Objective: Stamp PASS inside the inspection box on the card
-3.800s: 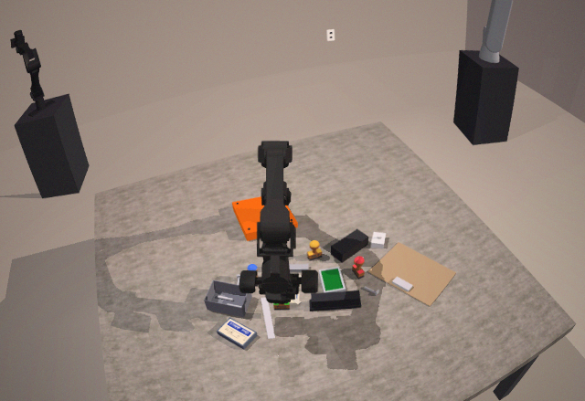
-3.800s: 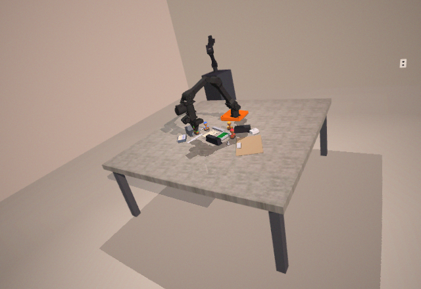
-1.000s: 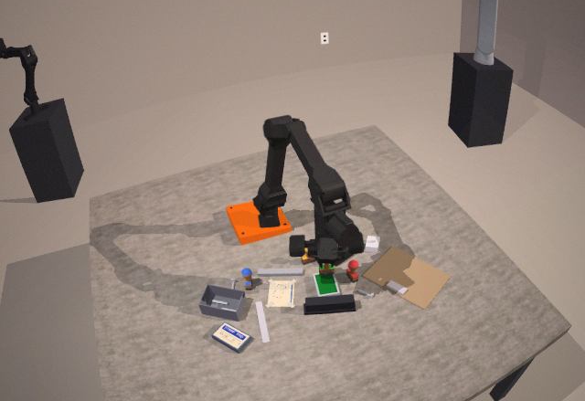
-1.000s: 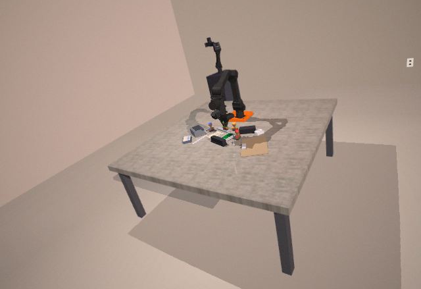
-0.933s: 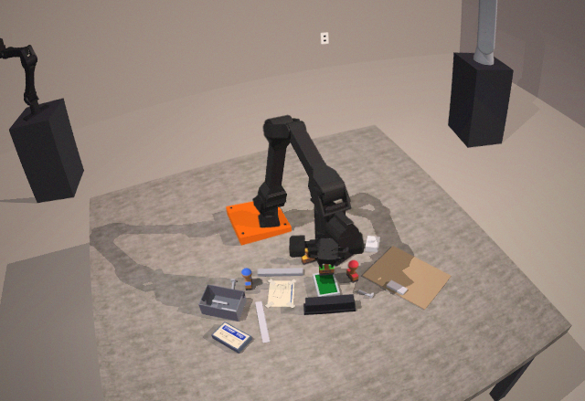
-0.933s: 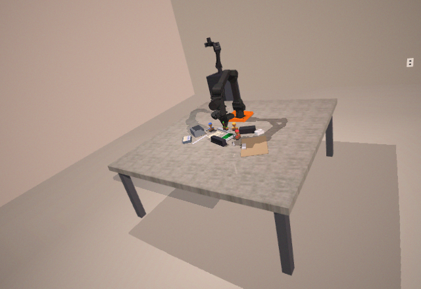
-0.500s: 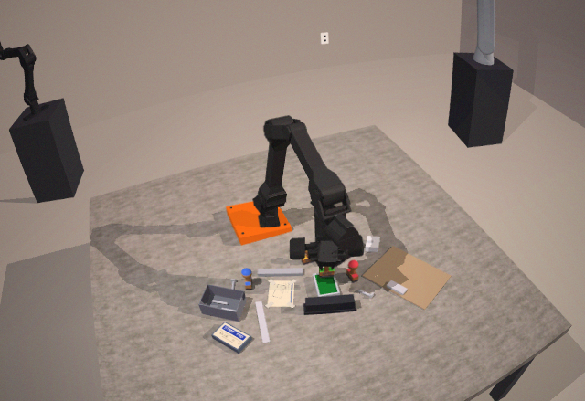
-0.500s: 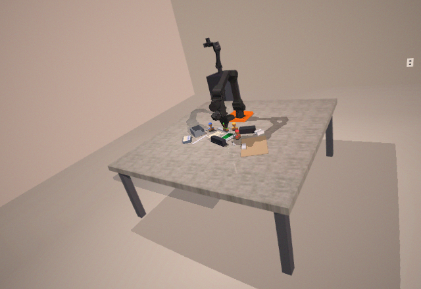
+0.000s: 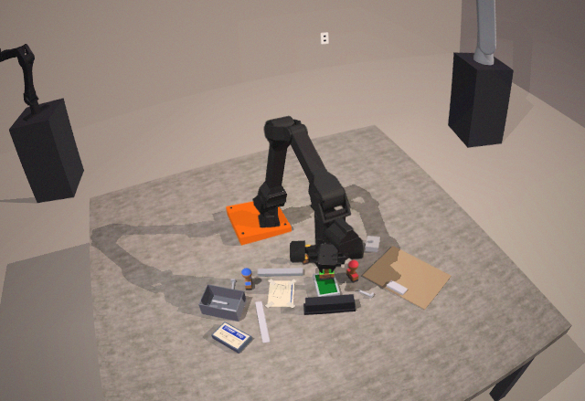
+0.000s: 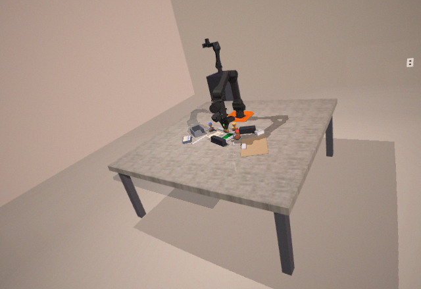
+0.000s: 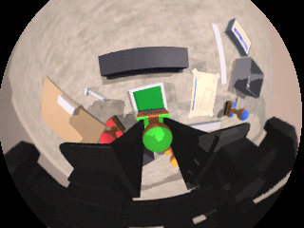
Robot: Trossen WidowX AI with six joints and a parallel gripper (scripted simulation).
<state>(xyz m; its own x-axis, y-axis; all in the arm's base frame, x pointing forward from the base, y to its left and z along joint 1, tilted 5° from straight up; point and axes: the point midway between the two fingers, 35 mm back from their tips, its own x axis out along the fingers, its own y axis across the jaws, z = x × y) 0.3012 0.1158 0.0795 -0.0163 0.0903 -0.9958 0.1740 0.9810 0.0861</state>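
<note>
My gripper tip is now 60 mm above the green ink pad. From my gripper tip the other things lie so: yellow stamp 120 mm behind, 50 mm below, 30 mm to the right; then green-topped stamp right at my gripper tip; then red stamp 80 mm to the left, 50 mm below, 20 mm behind.
</note>
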